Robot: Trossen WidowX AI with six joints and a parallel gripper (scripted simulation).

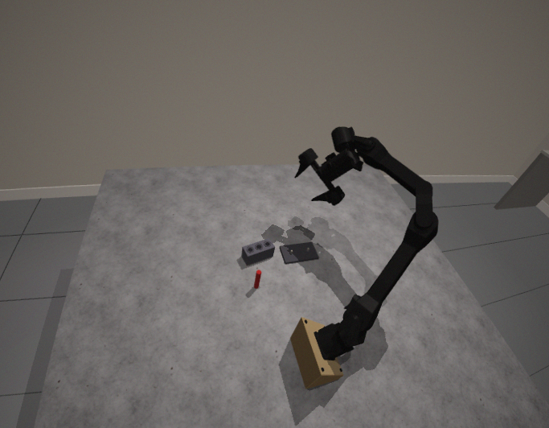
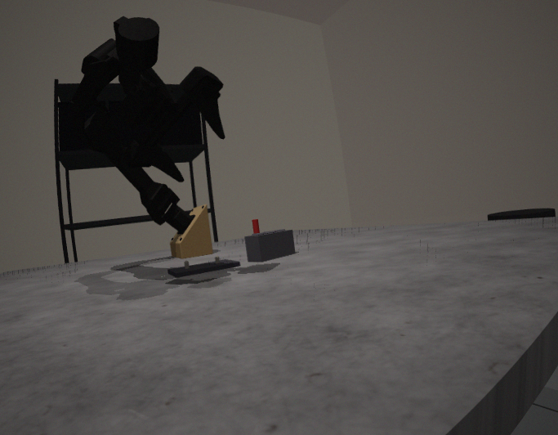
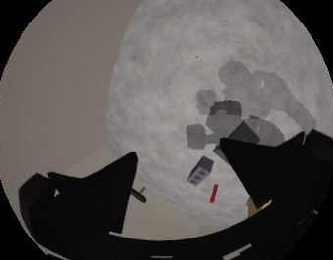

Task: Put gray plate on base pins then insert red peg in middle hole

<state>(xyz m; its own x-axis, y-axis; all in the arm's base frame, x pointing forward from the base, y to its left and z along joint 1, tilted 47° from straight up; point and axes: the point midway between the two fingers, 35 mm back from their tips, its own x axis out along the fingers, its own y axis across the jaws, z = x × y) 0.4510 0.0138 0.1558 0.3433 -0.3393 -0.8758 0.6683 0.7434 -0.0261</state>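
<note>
The gray plate is 12 cm behind my gripper tip, 16 cm to the left of it and 14 cm below it. The rest, counted from my gripper tip: dark base: 13 cm behind, 2 cm to the left, 17 cm below; then red peg: 23 cm behind, 19 cm to the left, 13 cm below.
</note>
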